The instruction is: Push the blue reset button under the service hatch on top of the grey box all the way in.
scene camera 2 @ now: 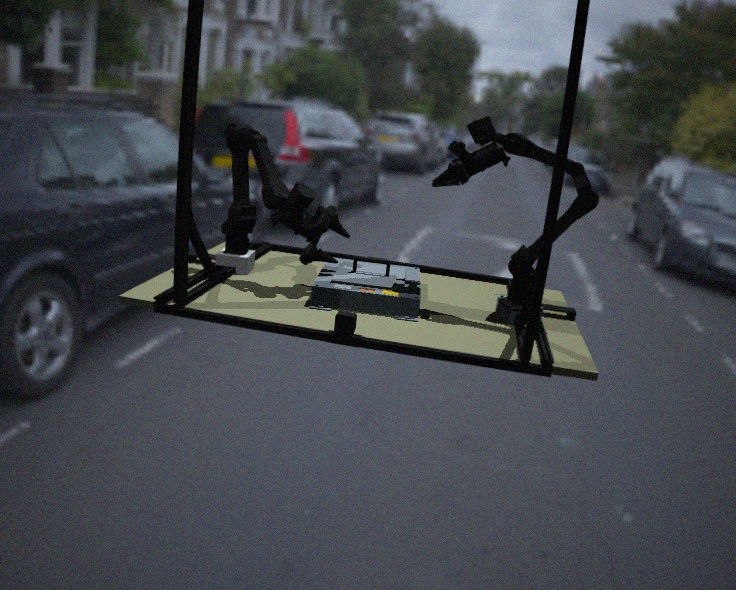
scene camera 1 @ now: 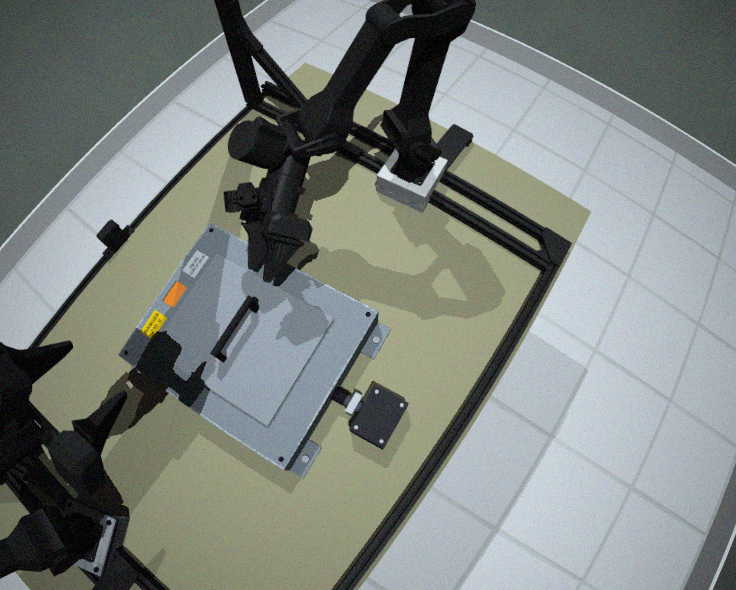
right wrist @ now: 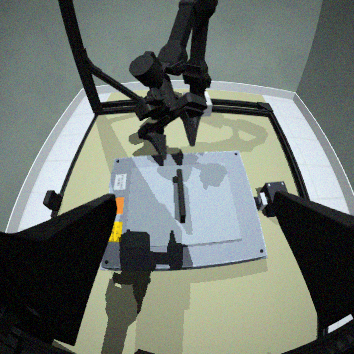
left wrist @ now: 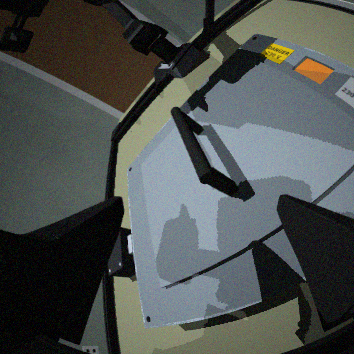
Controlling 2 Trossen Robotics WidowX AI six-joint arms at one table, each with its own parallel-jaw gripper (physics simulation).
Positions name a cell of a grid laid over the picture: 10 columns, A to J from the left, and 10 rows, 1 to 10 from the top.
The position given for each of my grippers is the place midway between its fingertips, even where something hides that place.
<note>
My left gripper (scene camera 1: D5) is open and holds nothing. My right gripper (scene camera 1: B7) is open and holds nothing. Further things: a service hatch (left wrist: F6).
My left gripper is seen too in scene camera 2 (scene camera 2: E5), in the right wrist view (right wrist: E5) and in the left wrist view (left wrist: F6). My right gripper also shows in scene camera 2 (scene camera 2: F4) and in the right wrist view (right wrist: F6). The service hatch also shows in the right wrist view (right wrist: E6).
</note>
